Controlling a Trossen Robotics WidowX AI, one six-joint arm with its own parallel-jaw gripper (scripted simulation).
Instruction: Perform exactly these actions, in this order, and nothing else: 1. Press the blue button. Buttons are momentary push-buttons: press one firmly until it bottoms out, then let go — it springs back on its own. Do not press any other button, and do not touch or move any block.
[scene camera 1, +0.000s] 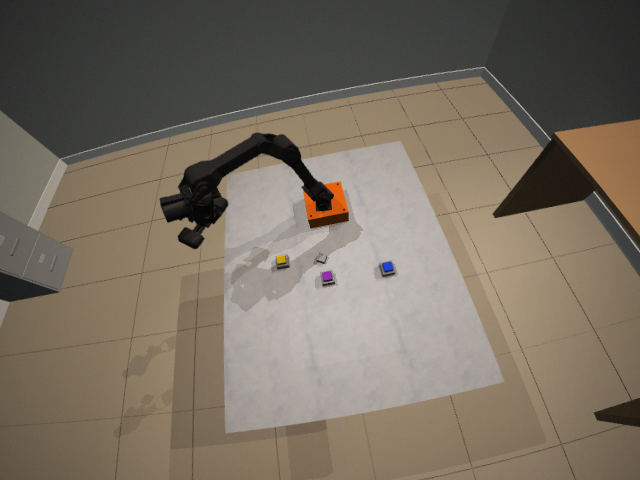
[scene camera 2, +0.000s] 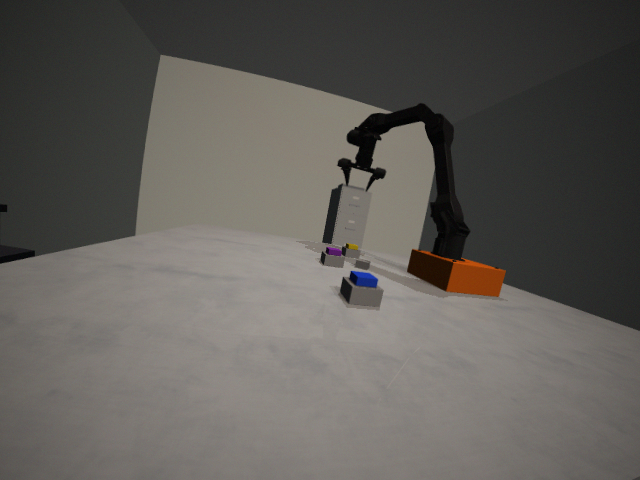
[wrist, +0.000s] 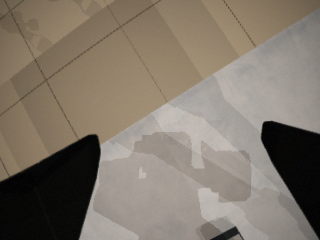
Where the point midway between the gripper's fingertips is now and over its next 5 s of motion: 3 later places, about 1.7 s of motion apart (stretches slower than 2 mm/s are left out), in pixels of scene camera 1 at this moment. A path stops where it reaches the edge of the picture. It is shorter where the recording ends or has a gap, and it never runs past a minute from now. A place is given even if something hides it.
The gripper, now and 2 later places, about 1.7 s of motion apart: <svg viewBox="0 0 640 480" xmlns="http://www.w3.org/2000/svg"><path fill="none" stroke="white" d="M205 232L389 262L387 265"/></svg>
